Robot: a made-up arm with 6 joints. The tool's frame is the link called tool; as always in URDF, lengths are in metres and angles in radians. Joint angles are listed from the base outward. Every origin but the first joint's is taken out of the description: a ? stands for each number. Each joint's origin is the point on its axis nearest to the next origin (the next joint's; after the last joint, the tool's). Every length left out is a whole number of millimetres.
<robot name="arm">
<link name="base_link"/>
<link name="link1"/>
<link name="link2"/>
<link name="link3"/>
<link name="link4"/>
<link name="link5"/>
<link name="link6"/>
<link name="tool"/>
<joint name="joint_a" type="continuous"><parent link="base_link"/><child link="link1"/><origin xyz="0 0 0.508" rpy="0 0 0"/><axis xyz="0 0 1"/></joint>
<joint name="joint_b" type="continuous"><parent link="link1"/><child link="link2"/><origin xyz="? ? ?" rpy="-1.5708 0 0"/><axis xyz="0 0 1"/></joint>
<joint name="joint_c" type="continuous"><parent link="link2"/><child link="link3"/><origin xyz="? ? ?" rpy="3.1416 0 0"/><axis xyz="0 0 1"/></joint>
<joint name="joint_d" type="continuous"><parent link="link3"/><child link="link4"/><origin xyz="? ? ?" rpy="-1.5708 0 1.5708"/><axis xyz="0 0 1"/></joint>
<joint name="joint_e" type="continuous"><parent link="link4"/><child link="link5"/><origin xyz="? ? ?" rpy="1.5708 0 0"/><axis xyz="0 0 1"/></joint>
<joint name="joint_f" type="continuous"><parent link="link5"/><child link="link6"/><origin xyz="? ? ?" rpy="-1.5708 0 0"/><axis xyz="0 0 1"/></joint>
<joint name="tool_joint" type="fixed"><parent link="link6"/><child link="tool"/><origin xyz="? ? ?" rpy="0 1.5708 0"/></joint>
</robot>
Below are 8 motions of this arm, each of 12 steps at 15 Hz.
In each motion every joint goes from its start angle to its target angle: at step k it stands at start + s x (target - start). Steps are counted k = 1, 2, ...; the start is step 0. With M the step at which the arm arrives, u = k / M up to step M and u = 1 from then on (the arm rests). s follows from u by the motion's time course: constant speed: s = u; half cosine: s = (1 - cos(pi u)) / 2; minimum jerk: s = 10 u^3 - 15 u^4 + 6 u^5.
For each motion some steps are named. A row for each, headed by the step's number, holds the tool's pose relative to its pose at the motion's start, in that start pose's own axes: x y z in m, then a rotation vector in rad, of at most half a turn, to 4 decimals.
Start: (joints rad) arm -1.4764 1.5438 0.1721 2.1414 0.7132 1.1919
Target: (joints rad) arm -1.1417 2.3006 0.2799 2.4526 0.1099 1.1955
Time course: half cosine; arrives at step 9
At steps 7, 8, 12:
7: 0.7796 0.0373 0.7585 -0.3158 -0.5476 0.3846
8: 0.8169 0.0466 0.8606 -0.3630 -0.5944 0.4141
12: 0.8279 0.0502 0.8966 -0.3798 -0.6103 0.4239

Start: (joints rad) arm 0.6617 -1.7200 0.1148 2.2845 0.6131 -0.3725
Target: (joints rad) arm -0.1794 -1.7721 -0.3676 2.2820 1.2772 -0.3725
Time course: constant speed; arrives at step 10
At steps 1, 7, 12:
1: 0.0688 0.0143 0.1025 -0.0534 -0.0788 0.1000
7: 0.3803 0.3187 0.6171 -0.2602 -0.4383 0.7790
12: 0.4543 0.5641 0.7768 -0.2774 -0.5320 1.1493

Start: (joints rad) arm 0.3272 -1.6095 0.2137 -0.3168 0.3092 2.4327
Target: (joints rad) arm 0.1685 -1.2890 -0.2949 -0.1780 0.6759 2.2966
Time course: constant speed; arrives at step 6
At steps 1, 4, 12:
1: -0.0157 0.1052 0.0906 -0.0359 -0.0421 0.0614
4: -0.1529 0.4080 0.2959 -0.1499 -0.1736 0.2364
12: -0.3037 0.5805 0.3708 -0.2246 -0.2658 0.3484

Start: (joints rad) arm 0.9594 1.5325 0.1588 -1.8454 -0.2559 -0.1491
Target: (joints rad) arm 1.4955 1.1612 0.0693 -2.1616 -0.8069 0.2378
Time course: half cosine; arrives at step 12
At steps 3, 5, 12:
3: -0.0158 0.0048 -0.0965 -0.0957 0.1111 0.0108
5: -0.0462 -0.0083 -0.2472 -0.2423 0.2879 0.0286
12: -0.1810 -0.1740 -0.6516 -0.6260 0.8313 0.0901

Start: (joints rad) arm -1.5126 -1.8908 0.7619 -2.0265 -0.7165 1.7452
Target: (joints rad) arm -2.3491 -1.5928 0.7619 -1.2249 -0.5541 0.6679
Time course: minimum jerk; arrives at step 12
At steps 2, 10, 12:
2: 0.0175 0.0258 -0.0337 0.0196 0.0409 0.0199
10: 0.0845 0.6935 -0.8518 0.1600 1.0782 0.1642
12: 0.0749 0.7162 -0.8792 0.1500 1.1104 0.1583

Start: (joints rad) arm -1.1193 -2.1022 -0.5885 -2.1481 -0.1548 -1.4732
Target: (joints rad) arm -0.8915 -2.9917 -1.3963 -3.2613 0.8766 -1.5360
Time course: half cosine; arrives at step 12
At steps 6, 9, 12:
6: -0.2627 -0.0457 0.1107 0.7063 -0.0833 0.4575
9: -0.3769 -0.0312 0.2045 1.1853 -0.3499 0.6952
12: -0.4035 -0.0136 0.2470 1.3647 -0.5110 0.7610

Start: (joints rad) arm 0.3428 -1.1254 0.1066 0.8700 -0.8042 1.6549
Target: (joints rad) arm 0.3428 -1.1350 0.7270 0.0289 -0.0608 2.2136
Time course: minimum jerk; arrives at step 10
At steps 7, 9, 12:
7: -0.2164 0.0478 -0.3109 0.3382 0.2364 -1.0137
9: -0.2634 0.0573 -0.3508 0.4209 0.3516 -1.1787
12: -0.2661 0.0578 -0.3529 0.4258 0.3584 -1.1874

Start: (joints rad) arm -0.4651 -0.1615 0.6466 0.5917 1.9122 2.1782
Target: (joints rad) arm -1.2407 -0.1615 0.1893 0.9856 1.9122 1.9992
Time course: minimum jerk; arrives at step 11
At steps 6, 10, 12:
6: -0.1738 -0.0615 -0.1714 0.1772 -0.6668 0.0976
10: -0.2540 -0.1326 -0.3644 0.2789 -1.0877 0.2805
12: -0.2548 -0.1340 -0.3678 0.2803 -1.0940 0.2842

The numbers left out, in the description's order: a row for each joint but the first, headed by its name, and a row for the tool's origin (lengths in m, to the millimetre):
joint_b: 0 0 0
joint_c: 0 -0.88 0
joint_d: 0.998 0 0
joint_e: 0 -0.277 0
joint_f: 0 0 0
tool: 0 0 0

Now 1 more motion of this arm.
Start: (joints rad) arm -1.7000 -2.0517 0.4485 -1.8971 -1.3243 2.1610
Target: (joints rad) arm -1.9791 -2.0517 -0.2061 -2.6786 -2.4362 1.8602
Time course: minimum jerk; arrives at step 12
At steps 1, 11, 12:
1: 0.0016 0.0033 -0.0024 0.0057 -0.0050 0.0035
11: 0.1271 0.6753 -0.2783 0.6971 -0.9508 0.3836
12: 0.1268 0.6785 -0.2789 0.6978 -0.9550 0.3844

